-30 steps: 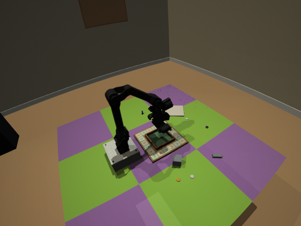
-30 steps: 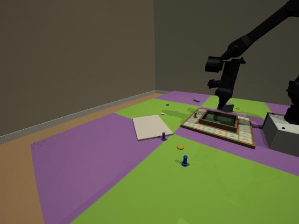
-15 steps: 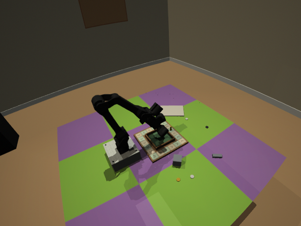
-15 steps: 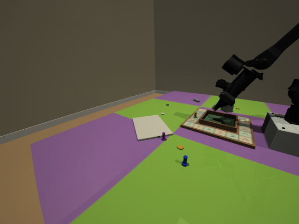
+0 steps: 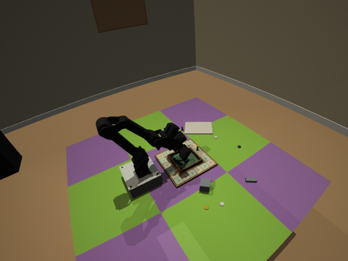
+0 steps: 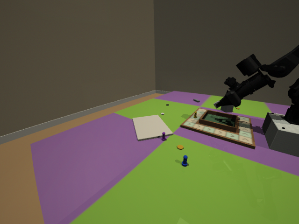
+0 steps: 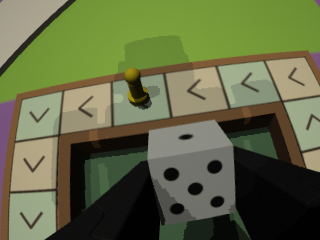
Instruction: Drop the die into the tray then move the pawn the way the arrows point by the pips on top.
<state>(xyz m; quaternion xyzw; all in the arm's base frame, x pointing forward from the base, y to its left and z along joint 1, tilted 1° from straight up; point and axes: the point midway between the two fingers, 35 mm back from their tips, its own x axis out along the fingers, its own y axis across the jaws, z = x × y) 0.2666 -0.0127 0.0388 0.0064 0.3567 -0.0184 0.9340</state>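
My gripper tip is now 9 cm short of the yellow pawn, 2 cm to the right of it and 7 cm above it. Round my gripper tip: purple pawn 14 cm ahead, 27 cm to the left, 8 cm below; then grey cube 5 cm behind, 22 cm to the right, 7 cm below; then die right at my gripper tip.
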